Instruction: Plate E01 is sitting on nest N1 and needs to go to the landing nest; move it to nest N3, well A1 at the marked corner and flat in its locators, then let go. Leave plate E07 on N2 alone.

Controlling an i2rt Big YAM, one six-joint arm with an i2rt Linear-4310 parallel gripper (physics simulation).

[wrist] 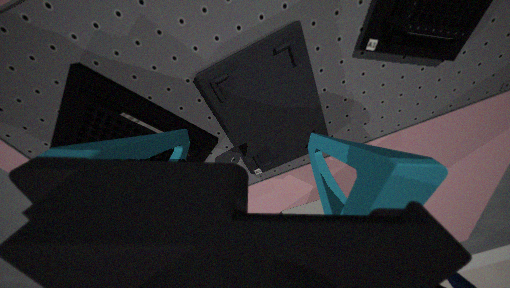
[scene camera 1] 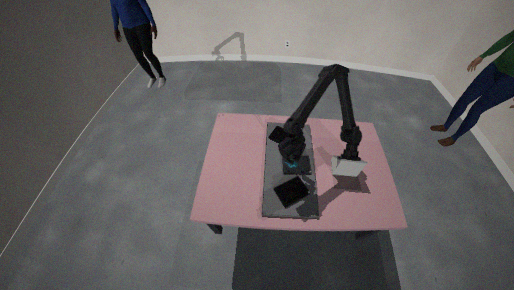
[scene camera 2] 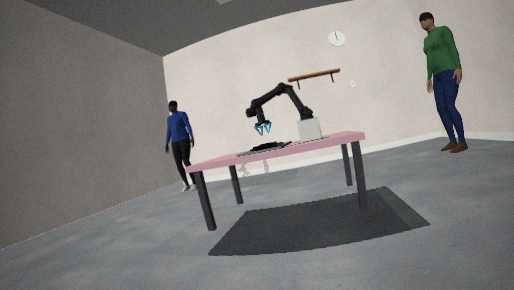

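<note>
My gripper (scene camera 1: 291,164) (scene camera 2: 264,132) (wrist: 249,138) is open and empty, its teal fingers wide apart above the middle nest, clear of the board. This dark, bare nest (scene camera 1: 301,170) (wrist: 270,100) has raised corner locators and a small white label at one corner. A black plate (scene camera 1: 291,191) (wrist: 100,100) sits at the board's near end in scene camera 1, on the left in the wrist view. Another black plate (scene camera 1: 276,133) (wrist: 425,30) sits at the far end, on the right in the wrist view, and has a small white corner label. I cannot tell which plate is E01 or E07.
The grey perforated board (scene camera 1: 272,167) (scene camera 2: 245,153) (wrist: 165,20) lies on the pink table (scene camera 1: 230,165) (scene camera 2: 220,162). The arm's pale base block (scene camera 1: 348,168) (scene camera 2: 309,129) stands beside it. A person in blue (scene camera 1: 132,15) (scene camera 2: 177,127) and one in green (scene camera 2: 442,50) stand away from the table.
</note>
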